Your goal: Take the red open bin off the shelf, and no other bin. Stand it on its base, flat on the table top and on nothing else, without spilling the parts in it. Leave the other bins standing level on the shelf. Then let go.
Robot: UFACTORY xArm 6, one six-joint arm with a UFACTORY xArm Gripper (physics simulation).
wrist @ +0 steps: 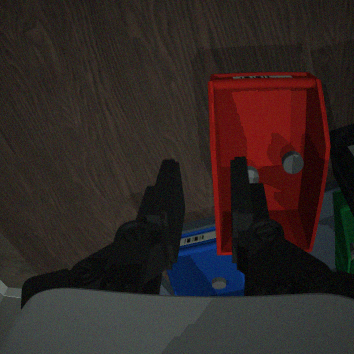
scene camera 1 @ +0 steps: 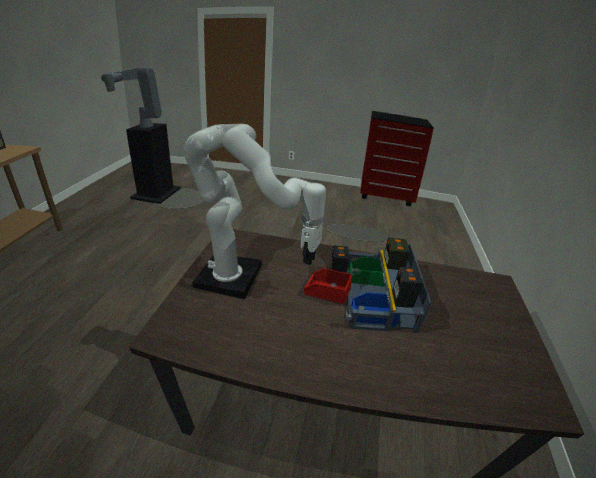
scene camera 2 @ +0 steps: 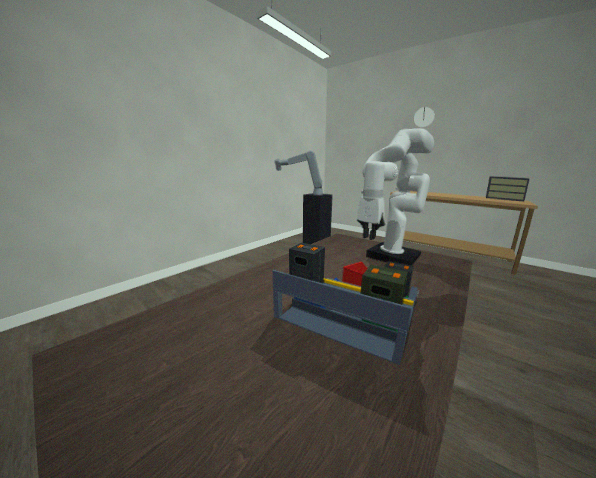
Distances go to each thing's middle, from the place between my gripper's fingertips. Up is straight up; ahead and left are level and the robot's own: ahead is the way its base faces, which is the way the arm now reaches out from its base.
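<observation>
Going by their middles, the red open bin (scene camera 1: 319,285) is the nearest to my hand of the things named here: it is 130 mm below my hand, 80 mm ahead of it and 40 mm to the left of it. The green bin (scene camera 1: 370,272) is 130 mm below my hand, 180 mm to the left of it and 240 mm ahead of it. Then there is the blue bin (scene camera 1: 370,301), 130 mm below my hand, 280 mm ahead of it and 50 mm to the right of it.
</observation>
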